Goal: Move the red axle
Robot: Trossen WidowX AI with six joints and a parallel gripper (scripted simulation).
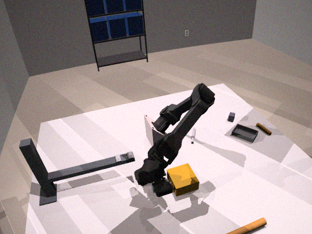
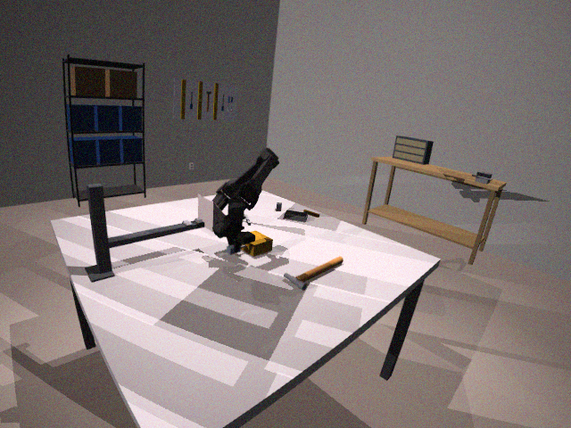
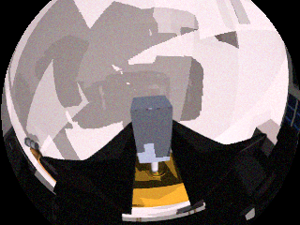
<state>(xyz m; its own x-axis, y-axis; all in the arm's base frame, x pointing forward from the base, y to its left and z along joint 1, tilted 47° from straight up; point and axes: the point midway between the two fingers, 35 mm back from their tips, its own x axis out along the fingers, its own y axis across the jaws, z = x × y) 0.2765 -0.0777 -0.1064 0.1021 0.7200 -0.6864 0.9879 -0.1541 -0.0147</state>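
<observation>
The yellow beam is 10 mm ahead of my gripper tip, 110 mm to the left of it and 10 mm above it. From my gripper tip the other things lie so: grey tray (110 mm behind, 560 mm to the left, 10 mm below); then dark cube (250 mm behind, 580 mm to the left); then grey block (20 mm to the left, 10 mm above).
</observation>
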